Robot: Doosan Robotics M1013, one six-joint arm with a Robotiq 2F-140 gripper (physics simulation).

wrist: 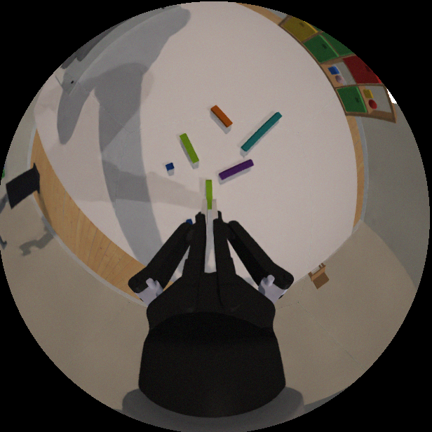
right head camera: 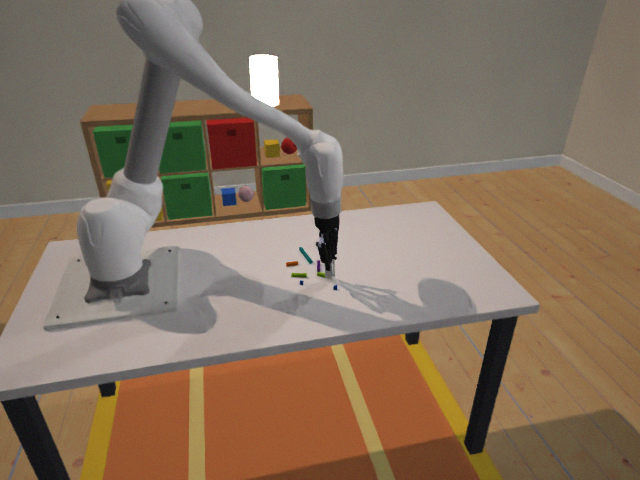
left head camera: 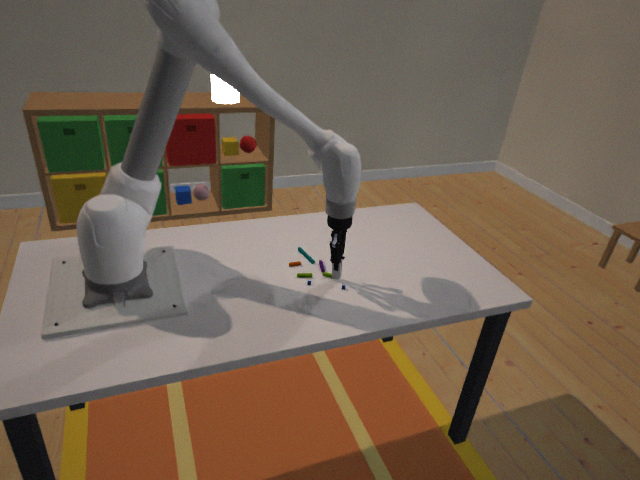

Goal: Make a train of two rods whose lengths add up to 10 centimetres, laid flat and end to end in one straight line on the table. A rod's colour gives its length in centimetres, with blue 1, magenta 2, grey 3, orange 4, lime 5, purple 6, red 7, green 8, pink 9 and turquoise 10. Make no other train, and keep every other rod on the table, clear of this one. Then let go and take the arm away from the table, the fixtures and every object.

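Places are measured from the arm's base along level axes (x ahead, y left, z up), in metres.
Pixels of known places: gripper, fingertip midpoint: point(right head camera: 330, 276) point(left head camera: 336, 276); arm's base at its link origin: point(right head camera: 120, 281) point(left head camera: 117, 284).
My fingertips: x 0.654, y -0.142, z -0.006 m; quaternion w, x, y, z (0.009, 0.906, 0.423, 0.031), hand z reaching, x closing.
Observation:
For each thing: its top centre in the pictures, then the offset to it from my fingertips.
- second lime rod at its top centre: point(left head camera: 304, 274) point(right head camera: 299, 273) dx -0.095, dy +0.043, dz -0.001 m
- purple rod at its top centre: point(right head camera: 318, 265) point(left head camera: 322, 265) dx -0.019, dy +0.076, dz -0.001 m
- orange rod at its top centre: point(left head camera: 295, 262) point(right head camera: 292, 262) dx -0.102, dy +0.115, dz -0.001 m
- turquoise rod at its top centre: point(left head camera: 306, 254) point(right head camera: 305, 254) dx -0.045, dy +0.156, dz -0.001 m
My gripper point(left head camera: 336, 274) point(right head camera: 329, 274) point(wrist: 209, 206) is shut on a lime rod point(left head camera: 327, 274) point(right head camera: 321, 274) point(wrist: 209, 188); the fingers cover its near end. The height of this rod above the table is hard to tell. A second lime rod point(left head camera: 304, 275) point(right head camera: 299, 274) point(wrist: 189, 148) lies flat on the table, apart from the held one and, in the wrist view, turned a little from its direction. A purple rod point(left head camera: 322, 266) point(right head camera: 318, 266) point(wrist: 236, 169) lies close to the held rod, at an angle to it.
An orange rod point(left head camera: 294, 264) point(right head camera: 292, 263) point(wrist: 221, 116) and a turquoise rod point(left head camera: 306, 255) point(right head camera: 305, 255) point(wrist: 261, 131) lie farther back. One blue rod point(left head camera: 309, 282) point(right head camera: 301, 282) point(wrist: 170, 166) lies near the second lime rod; another blue rod point(left head camera: 343, 287) point(right head camera: 334, 287) point(wrist: 189, 221) lies beside the fingers.

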